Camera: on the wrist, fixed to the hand. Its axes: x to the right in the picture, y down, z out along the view.
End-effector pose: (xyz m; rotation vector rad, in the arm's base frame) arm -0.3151 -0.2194 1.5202 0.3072 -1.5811 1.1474
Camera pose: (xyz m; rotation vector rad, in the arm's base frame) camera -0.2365 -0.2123 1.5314 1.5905 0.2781 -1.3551
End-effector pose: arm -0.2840 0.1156 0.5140 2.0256 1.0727 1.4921
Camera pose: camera -0.3548 0.1327 0.4817 -0.9064 1.6990 -0.4423
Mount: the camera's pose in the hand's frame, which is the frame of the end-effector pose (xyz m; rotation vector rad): -0.0163 -0.0576 -0.0526 -0.0662 0.0081 -3.1224
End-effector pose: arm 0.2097 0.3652 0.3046 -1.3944 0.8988 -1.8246
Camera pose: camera 0.1565 0.4167 0.3340 0.7862 1.1430 0.7372
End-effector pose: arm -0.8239 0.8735 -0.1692 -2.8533 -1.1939 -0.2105
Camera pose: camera -0.8819 0.8977 -0.1202 -1.1210 2.7476 0.0950
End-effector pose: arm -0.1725 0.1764 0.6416 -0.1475 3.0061 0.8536
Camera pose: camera -0.1502 0.1014 0.6568 -2.5931 -0.1187 0.0436
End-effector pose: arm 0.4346 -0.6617 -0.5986 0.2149 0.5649 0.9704
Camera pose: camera 0.4403 -0.7112 -0.6608 -0.6997 0.2369 -2.0370
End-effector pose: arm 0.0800 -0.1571 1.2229 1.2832 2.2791 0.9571
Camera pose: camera 0.0223 -0.2119 1.2192 -2.0894 1.1777 -0.4043
